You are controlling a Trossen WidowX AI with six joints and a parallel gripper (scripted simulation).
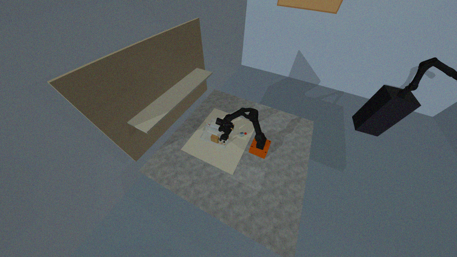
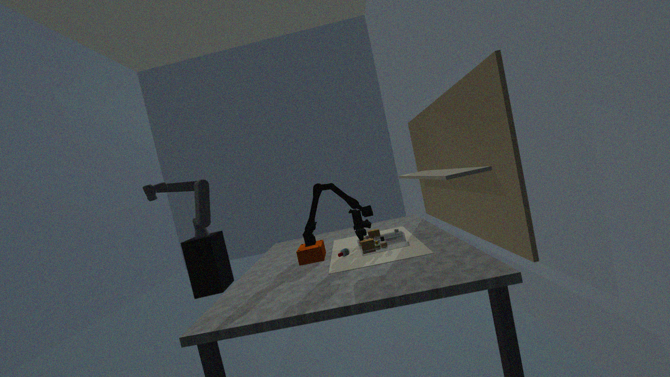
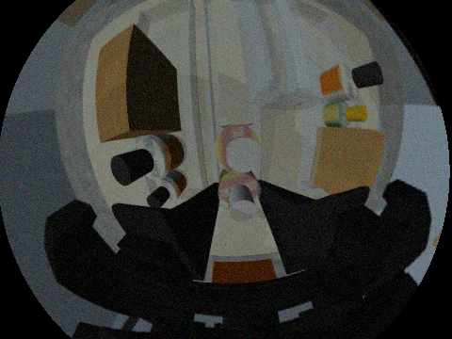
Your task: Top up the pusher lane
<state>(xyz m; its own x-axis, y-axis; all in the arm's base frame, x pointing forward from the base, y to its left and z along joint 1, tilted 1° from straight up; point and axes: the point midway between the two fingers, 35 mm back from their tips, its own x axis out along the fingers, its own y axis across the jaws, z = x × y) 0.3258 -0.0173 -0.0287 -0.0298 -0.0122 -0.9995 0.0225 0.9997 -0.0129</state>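
Right now the clear lane is 14 cm ahead of my gripper tip, 3 cm to the right of it and 1 cm below it. Also, from my gripper tip: pusher plate (14 cm ahead, 3 cm to the right, 2 cm above).
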